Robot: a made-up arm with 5 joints.
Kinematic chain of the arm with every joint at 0, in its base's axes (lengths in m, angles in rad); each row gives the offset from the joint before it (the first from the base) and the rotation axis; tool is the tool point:
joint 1: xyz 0 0 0.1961 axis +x
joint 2: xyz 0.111 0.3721 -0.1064 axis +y
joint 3: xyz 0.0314 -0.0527 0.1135 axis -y
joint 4: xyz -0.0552 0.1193 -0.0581 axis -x
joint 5: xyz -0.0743 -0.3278 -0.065 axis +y
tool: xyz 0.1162 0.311 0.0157
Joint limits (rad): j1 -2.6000..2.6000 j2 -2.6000..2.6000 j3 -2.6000..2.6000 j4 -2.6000..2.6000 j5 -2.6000..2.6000
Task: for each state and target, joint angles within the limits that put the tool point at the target. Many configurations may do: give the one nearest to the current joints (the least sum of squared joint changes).
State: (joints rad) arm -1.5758 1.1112 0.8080 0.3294 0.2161
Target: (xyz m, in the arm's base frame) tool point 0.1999 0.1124 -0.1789
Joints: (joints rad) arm -0.8881 0.7570 0.7820 0.8470 0.3291
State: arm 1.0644 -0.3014 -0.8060 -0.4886 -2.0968
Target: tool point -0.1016 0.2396 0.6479
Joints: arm 1.6204 -1.2297 -0.4764 -0.7626 -2.6000
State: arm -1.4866 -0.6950 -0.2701 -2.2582 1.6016
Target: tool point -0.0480 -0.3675 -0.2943
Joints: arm -2.0892 -0.8326 -0.1240 -2.0446 1.6087
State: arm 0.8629 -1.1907 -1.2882 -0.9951 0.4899
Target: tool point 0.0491 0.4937 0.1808
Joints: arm 0.3120 -1.3284 -0.8953 -0.6234 0.1659
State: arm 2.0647 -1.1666 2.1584 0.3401 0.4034
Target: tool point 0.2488 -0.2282 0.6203
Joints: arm 1.7911 -0.5207 1.8970 -0.2875 0.8896
